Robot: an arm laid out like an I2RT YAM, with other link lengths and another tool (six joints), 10 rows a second.
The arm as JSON. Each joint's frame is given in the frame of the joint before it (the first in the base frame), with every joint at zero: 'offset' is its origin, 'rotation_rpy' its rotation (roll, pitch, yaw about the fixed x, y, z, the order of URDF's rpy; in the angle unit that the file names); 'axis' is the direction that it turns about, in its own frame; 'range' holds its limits. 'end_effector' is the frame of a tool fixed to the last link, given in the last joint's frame.
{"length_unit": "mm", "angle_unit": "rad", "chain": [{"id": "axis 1", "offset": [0.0, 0.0, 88.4], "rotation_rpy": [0.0, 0.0, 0.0], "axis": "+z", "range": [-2.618, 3.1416]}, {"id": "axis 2", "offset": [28.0, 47.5, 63.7], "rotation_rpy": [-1.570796, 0.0, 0.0], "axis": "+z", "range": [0.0, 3.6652]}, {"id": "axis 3", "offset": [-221.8, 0.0, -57.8], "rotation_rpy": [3.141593, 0.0, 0.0], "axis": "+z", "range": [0.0, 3.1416]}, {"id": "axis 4", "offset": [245.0, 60.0, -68.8], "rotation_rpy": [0.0, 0.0, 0.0], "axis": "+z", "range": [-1.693, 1.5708]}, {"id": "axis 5", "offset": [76.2, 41.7, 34.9], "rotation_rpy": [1.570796, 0.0, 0.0], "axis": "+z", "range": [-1.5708, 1.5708]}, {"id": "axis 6", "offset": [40.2, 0.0, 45.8], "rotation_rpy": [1.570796, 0.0, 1.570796], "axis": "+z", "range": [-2.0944, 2.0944]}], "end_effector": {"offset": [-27.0, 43.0, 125.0], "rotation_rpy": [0.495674, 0.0, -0.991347]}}
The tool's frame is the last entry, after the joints.
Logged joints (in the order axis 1, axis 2, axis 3, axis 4, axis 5, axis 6), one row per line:
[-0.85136, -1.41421, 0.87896, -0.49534, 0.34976, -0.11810]
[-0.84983, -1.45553, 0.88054, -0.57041, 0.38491, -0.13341]
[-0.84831, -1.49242, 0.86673, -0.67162, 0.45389, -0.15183]
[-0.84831, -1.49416, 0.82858, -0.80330, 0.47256, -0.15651]
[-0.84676, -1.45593, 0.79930, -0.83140, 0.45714, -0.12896]
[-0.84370, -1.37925, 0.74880, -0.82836, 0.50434, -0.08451]
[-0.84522, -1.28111, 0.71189, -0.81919, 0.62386, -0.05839]
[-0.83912, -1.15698, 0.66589, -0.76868, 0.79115, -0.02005]
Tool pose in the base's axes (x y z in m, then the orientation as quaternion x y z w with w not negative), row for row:
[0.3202, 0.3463, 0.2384, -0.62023, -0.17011, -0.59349, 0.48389]
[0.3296, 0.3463, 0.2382, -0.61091, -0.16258, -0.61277, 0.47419]
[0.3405, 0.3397, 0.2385, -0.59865, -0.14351, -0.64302, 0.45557]
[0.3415, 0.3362, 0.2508, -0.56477, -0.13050, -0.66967, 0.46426]
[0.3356, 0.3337, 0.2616, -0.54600, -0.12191, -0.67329, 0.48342]
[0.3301, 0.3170, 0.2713, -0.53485, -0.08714, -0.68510, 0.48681]
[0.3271, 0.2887, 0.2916, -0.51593, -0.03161, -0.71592, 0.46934]
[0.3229, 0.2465, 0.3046, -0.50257, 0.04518, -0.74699, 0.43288]
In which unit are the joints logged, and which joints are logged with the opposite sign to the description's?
The joints are logged in radians. Opposite sign: axis 1, axis 2, axis 4.
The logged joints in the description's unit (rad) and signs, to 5 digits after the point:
[0.85136, 1.41421, 0.87896, 0.49534, 0.34976, -0.11810]
[0.84983, 1.45553, 0.88054, 0.57041, 0.38491, -0.13341]
[0.84831, 1.49242, 0.86673, 0.67162, 0.45389, -0.15183]
[0.84831, 1.49416, 0.82858, 0.80330, 0.47256, -0.15651]
[0.84676, 1.45593, 0.79930, 0.83140, 0.45714, -0.12896]
[0.84370, 1.37925, 0.74880, 0.82836, 0.50434, -0.08451]
[0.84522, 1.28111, 0.71189, 0.81919, 0.62386, -0.05839]
[0.83912, 1.15698, 0.66589, 0.76868, 0.79115, -0.02005]

